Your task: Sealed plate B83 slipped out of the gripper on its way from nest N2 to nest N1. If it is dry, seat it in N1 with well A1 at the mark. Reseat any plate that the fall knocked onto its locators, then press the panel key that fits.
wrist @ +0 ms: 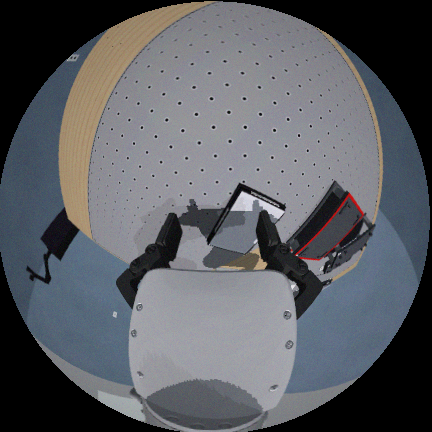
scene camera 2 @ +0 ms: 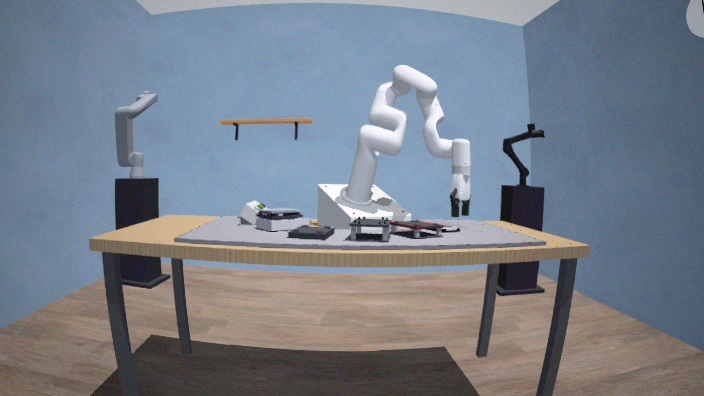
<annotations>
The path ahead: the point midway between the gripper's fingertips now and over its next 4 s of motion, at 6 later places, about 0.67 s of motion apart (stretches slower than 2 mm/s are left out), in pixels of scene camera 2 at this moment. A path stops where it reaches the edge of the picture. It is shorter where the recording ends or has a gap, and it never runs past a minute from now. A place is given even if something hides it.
My gripper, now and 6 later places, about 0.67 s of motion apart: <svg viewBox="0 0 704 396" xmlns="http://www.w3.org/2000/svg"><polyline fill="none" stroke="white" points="460,216 453,218 452,223 449,225 448,227 448,228 448,226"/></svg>
</annotations>
